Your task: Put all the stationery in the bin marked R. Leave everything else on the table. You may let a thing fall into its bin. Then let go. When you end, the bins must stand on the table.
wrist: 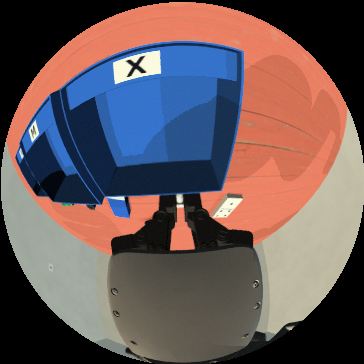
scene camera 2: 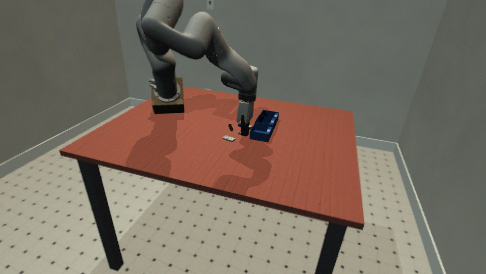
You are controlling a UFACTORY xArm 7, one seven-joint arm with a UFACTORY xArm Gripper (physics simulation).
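Pixels of known places: gripper, fingertip midpoint: (wrist: 178, 181) (scene camera 2: 244, 134); arm's base at its link origin: (scene camera 2: 167, 91).
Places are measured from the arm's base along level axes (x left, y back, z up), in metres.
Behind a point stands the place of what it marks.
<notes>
My gripper (scene camera 2: 244, 134) @(x -0.152, y -0.399, z -0.125 m) (wrist: 178, 181) @(x -0.152, y -0.399, z -0.125 m) is shut on a pale bolt (wrist: 180, 199) @(x -0.149, y -0.381, z -0.115 m), low at the table beside the bin marked X (wrist: 150, 125) @(x -0.148, y -0.465, z -0.118 m). The bolt is mostly hidden by the fingers and the bin's edge. A blue and white block (wrist: 119, 206) @(x -0.074, y -0.389, z -0.112 m) (scene camera 2: 240, 124) @(x -0.071, y -0.371, z -0.114 m), like an eraser, lies left of the fingers in the wrist view, partly hidden by the bin. The bin marked R (wrist: 28, 172) @(x 0.053, y -0.509, z -0.098 m) is at the far left of the wrist view; its inside is hardly visible.
The bin marked M (wrist: 60, 160) @(x -0.034, y -0.476, z -0.118 m) stands between R and X. A white dotted piece (scene camera 2: 229, 138) @(x -0.209, y -0.338, z -0.118 m) (wrist: 228, 205) @(x -0.206, y -0.342, z -0.118 m) lies near the gripper. A black cylinder (scene camera 2: 230, 127) @(x -0.116, y -0.329, z -0.112 m) lies beside it. A green item (wrist: 67, 204) @(x 0.049, y -0.406, z -0.115 m) and a dark item (wrist: 91, 206) @(x -0.014, y -0.390, z -0.117 m) show partly beyond the bins.
</notes>
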